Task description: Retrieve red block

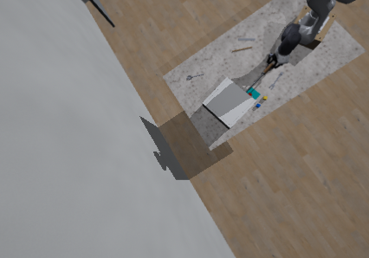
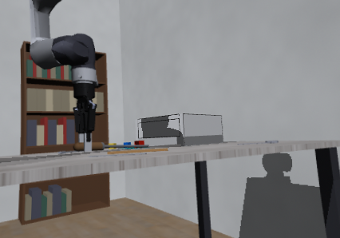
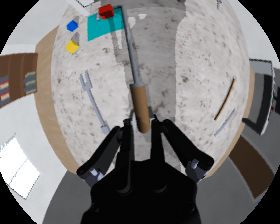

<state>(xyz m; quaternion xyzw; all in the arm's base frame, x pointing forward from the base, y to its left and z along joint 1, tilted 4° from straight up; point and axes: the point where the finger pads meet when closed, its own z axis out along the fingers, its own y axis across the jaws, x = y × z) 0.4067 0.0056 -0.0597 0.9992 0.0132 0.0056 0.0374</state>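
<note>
The wrench is 40 mm ahead of my hand, 120 mm to the left of it and 30 mm below it. Round my hand: hooked tool 140 mm ahead, 40 mm to the left, 20 mm below; then yellow block 220 mm ahead, 160 mm to the left, 20 mm below; then teal square 270 mm ahead, 60 mm to the left, 40 mm below.
</note>
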